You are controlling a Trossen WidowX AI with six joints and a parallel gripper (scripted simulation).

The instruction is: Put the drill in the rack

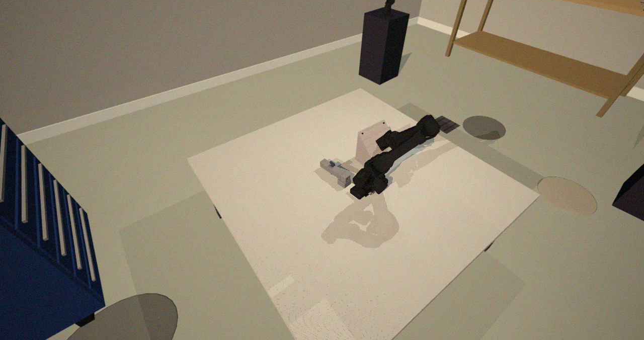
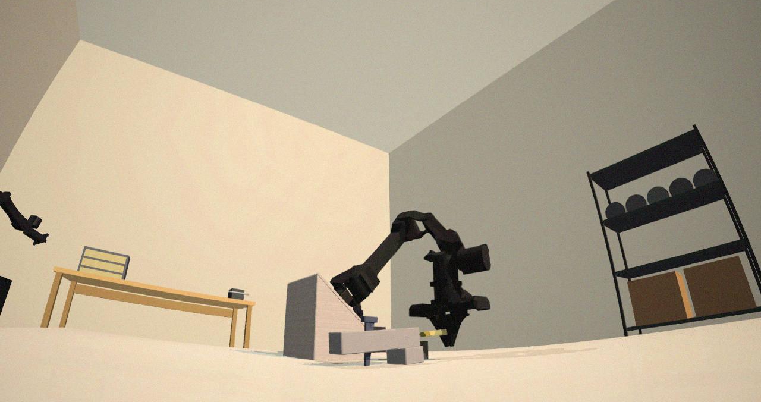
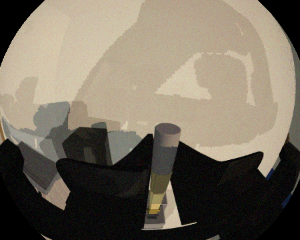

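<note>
The small dark grey block is 70 mm behind my gripper tip, 40 mm to the right of it and 10 mm below it. The rest, counted from my gripper tip: drill 40 mm to the right, 30 mm above; then dark key 10 mm ahead, 230 mm to the right, 30 mm above.
</note>
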